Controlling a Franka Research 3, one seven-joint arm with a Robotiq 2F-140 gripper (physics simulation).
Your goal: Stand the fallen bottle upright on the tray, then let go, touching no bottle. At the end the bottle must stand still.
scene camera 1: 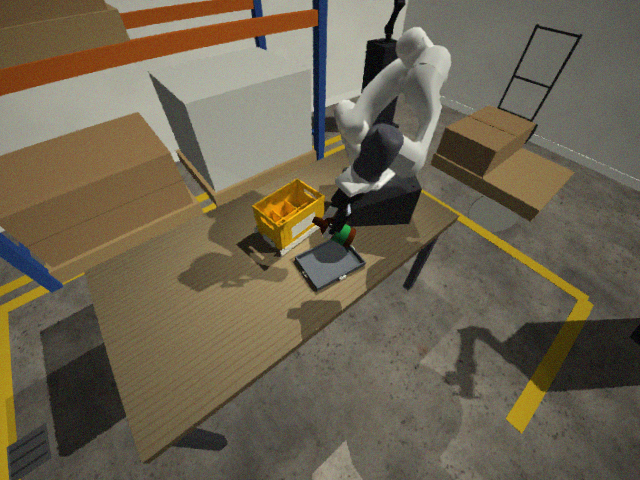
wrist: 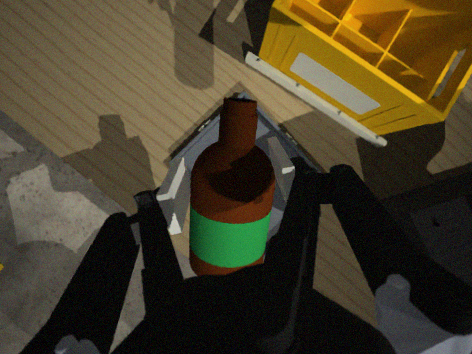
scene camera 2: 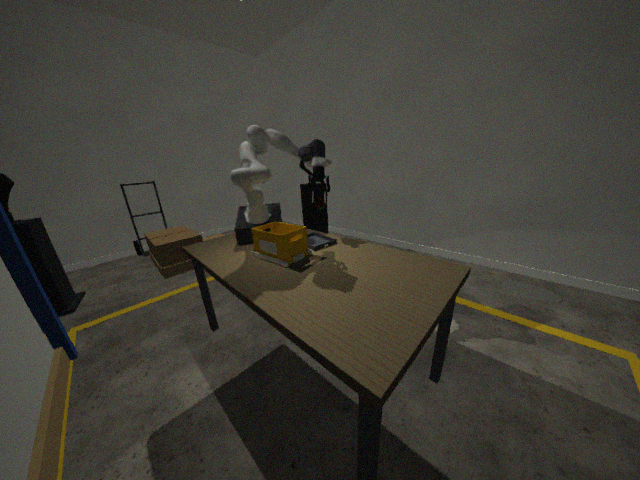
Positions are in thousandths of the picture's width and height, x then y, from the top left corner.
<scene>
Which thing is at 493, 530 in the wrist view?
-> A brown bottle.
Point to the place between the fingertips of my gripper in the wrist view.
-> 484, 462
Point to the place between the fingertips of my gripper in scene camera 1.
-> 510, 476
</scene>
